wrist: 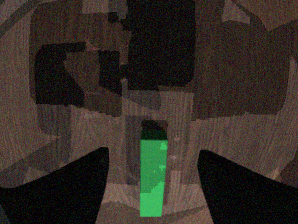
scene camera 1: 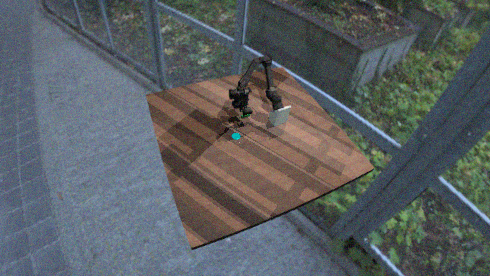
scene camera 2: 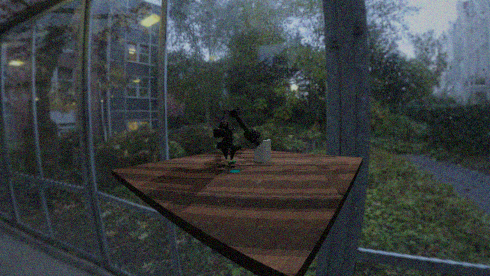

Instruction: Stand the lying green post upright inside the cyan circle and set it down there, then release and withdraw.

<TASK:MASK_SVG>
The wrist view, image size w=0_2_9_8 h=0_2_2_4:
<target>gripper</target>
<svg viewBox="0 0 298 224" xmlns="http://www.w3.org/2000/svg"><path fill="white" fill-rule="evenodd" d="M201 149L200 157L197 160L198 173L200 173L201 189L205 194L206 205L209 206L208 209L210 210L213 224L298 224L298 188L278 183L278 181L259 175L259 173L250 171L250 169L242 167L242 165L235 164L234 161L230 161L226 157L218 155L218 153L210 152L208 149ZM109 148L96 148L96 151L81 156L81 159L74 160L71 164L56 169L55 172L51 172L49 175L41 177L41 179L29 181L29 183L16 186L16 188L9 189L1 188L0 186L0 224L96 224L98 210L101 208L102 196L105 193L106 180L108 180Z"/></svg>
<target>green post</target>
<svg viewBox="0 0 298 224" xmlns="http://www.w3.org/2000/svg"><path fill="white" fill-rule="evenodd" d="M141 131L140 216L161 216L165 192L168 137L166 137L165 131Z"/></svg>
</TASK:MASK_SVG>
